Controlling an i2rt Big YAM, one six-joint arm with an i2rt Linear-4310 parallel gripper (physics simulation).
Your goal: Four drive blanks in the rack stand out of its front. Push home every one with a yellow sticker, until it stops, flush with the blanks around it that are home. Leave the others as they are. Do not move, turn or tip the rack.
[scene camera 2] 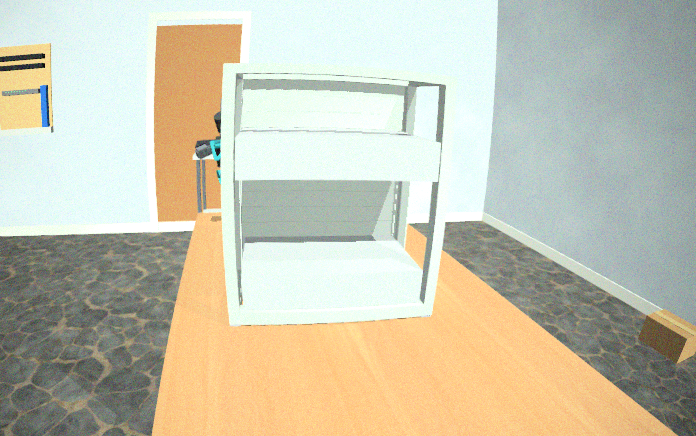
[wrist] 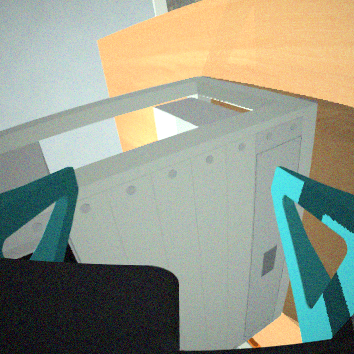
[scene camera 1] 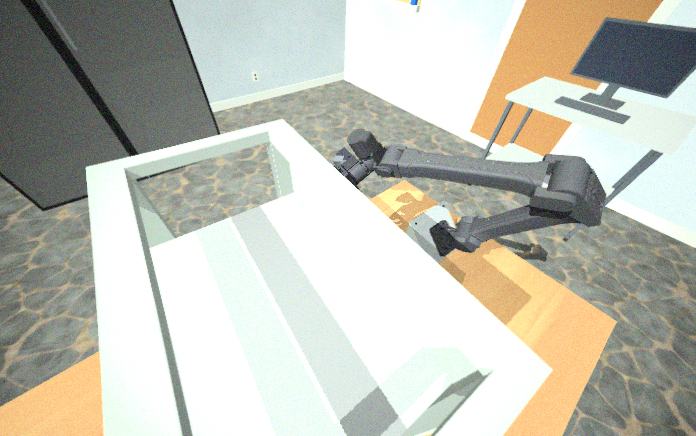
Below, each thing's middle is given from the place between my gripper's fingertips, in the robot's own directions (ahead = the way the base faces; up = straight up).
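Pale rack (scene camera 1: 315,306) in sight, 29 cm to the left of my hand, 25 cm ahead.
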